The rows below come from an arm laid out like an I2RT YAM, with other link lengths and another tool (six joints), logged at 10 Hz.
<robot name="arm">
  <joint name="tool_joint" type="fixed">
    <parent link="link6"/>
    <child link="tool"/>
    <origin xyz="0.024 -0.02 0.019" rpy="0 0.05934 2.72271"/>
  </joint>
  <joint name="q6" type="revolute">
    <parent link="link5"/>
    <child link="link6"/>
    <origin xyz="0.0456 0 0.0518" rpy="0 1.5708 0"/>
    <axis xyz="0 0 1"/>
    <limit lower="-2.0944" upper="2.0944"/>
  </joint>
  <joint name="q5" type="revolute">
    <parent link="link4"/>
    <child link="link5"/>
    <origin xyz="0.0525 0.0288 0.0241" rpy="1.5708 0 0"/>
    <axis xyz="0 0 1"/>
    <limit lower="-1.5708" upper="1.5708"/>
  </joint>
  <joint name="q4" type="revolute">
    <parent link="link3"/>
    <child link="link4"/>
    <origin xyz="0.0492 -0.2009 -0.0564" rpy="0 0 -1.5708"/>
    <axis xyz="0 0 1"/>
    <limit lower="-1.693" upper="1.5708"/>
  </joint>
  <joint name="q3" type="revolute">
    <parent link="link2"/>
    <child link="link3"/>
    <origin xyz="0.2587 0 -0.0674" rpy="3.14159 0 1.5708"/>
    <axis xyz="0 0 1"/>
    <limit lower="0" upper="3.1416"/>
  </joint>
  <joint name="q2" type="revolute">
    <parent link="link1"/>
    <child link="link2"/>
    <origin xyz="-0.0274 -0.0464 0.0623" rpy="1.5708 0 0"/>
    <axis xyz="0 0 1"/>
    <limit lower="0" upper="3.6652"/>
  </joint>
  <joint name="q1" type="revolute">
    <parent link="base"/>
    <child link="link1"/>
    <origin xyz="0 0 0.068" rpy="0 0 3.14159"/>
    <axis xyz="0 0 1"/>
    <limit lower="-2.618" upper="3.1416"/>
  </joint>
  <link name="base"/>
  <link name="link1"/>
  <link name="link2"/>
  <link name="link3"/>
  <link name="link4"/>
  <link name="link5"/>
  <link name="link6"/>
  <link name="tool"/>
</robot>
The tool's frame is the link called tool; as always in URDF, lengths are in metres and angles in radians.
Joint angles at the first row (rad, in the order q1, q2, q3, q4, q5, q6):
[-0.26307, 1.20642, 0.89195, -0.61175, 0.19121, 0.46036]
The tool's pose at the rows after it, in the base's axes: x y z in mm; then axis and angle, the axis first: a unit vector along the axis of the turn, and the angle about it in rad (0 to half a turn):
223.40 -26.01 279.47 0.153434 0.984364 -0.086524 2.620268
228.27 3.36 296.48 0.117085 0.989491 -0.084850 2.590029
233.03 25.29 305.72 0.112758 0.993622 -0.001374 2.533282
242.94 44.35 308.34 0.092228 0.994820 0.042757 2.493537
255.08 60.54 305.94 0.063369 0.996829 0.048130 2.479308
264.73 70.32 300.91 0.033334 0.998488 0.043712 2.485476
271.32 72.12 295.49 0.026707 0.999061 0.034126 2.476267
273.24 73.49 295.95 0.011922 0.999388 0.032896 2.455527
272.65 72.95 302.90 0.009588 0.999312 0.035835 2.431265
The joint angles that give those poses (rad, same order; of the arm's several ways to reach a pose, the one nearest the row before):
[-0.13719, 1.25485, 0.99789, -0.72982, 0.17756, 0.53477]
[0.01936, 1.26744, 1.07987, -0.78918, 0.23937, 0.59715]
[0.09863, 1.26974, 1.10559, -0.75183, 0.13936, 0.69814]
[0.16602, 1.30134, 1.11986, -0.68351, 0.09875, 0.73780]
[0.22068, 1.35599, 1.14039, -0.63461, 0.10810, 0.72996]
[0.24341, 1.40379, 1.15570, -0.60901, 0.10755, 0.69221]
[0.24541, 1.42959, 1.14805, -0.57017, 0.12252, 0.67424]
[0.24390, 1.43120, 1.14349, -0.54244, 0.11737, 0.64325]
[0.24082, 1.41965, 1.15727, -0.54228, 0.11359, 0.63544]

